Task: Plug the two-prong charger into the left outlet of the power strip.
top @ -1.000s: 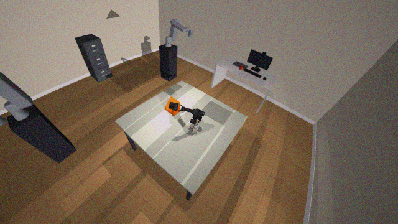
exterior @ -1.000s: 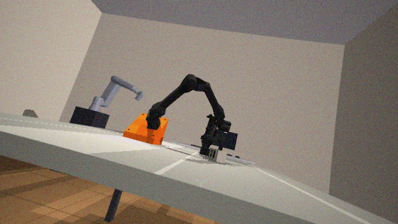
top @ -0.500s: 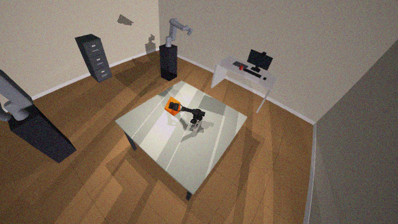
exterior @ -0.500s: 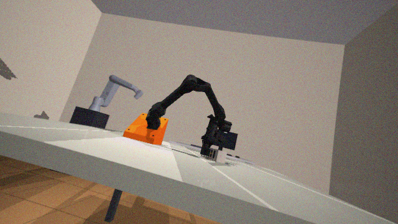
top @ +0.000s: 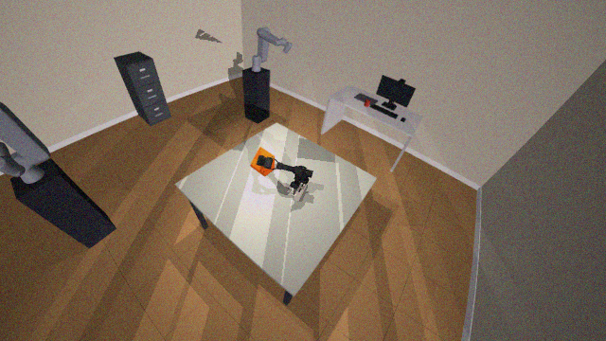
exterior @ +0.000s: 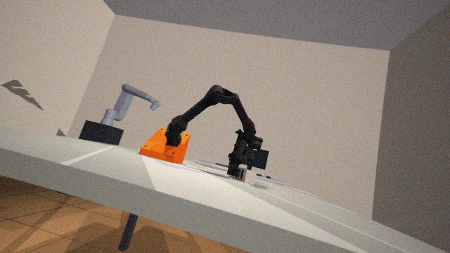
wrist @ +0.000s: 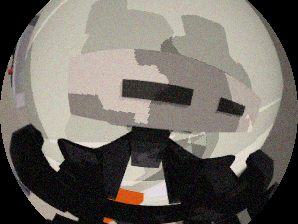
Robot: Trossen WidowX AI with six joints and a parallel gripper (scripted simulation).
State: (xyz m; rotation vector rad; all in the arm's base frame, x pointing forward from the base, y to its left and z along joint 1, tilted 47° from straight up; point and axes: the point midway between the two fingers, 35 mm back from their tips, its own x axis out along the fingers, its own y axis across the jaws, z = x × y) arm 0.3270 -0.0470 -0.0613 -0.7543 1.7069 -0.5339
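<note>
My gripper tip is 2 cm short of the two-prong charger and 1 cm below it.
</note>
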